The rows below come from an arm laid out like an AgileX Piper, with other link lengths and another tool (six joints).
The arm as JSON. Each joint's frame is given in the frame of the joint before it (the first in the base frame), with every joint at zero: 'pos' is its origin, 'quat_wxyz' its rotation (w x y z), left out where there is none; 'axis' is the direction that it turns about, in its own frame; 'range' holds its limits. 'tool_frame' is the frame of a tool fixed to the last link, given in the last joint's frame.
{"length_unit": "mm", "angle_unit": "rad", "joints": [
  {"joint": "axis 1", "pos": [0.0, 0.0, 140.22], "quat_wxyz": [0.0, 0.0, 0.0, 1.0], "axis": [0.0, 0.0, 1.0], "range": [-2.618, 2.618]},
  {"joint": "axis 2", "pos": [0.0, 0.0, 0.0], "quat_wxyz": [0.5, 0.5, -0.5, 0.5], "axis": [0.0, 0.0, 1.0], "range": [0.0, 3.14]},
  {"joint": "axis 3", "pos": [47.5, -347.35, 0.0], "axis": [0.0, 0.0, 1.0], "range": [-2.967, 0.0]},
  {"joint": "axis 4", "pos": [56.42, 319.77, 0.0], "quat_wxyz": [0.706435, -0.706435, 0.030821, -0.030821], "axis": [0.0, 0.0, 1.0], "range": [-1.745, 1.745]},
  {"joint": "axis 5", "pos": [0.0, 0.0, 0.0], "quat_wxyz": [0.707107, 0.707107, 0.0, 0.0], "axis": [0.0, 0.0, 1.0], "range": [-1.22, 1.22]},
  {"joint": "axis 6", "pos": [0.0, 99.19, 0.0], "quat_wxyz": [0.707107, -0.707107, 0.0, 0.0], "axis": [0.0, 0.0, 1.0], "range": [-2.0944, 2.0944]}
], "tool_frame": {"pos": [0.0, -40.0, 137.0], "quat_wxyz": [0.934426, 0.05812, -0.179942, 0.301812]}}
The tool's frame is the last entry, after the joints.
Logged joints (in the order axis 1, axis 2, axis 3, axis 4, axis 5, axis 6), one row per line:
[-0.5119, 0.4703, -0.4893, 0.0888, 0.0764, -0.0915]
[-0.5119, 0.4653, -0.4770, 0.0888, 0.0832, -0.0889]
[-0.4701, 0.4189, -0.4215, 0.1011, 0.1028, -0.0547]
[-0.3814, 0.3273, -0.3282, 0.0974, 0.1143, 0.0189]
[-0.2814, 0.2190, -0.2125, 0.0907, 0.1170, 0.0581]
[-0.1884, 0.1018, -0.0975, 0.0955, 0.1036, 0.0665]
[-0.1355, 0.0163, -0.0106, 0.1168, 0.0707, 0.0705]
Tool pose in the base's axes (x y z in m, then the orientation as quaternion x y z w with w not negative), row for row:
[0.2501, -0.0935, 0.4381, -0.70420, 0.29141, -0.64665, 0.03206]
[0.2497, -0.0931, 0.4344, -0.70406, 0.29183, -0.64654, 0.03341]
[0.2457, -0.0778, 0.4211, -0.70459, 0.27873, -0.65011, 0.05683]
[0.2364, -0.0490, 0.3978, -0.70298, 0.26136, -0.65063, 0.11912]
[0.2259, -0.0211, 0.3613, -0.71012, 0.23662, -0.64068, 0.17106]
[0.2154, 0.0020, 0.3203, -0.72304, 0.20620, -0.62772, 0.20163]
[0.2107, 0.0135, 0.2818, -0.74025, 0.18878, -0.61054, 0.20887]
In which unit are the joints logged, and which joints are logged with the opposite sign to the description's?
The joints are logged in radians. Opposite sign: axis 4, axis 5.
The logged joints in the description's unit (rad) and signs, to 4 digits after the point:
[-0.5119, 0.4703, -0.4893, -0.0888, -0.0764, -0.0915]
[-0.5119, 0.4653, -0.4770, -0.0888, -0.0832, -0.0889]
[-0.4701, 0.4189, -0.4215, -0.1011, -0.1028, -0.0547]
[-0.3814, 0.3273, -0.3282, -0.0974, -0.1143, 0.0189]
[-0.2814, 0.2190, -0.2125, -0.0907, -0.1170, 0.0581]
[-0.1884, 0.1018, -0.0975, -0.0955, -0.1036, 0.0665]
[-0.1355, 0.0163, -0.0106, -0.1168, -0.0707, 0.0705]

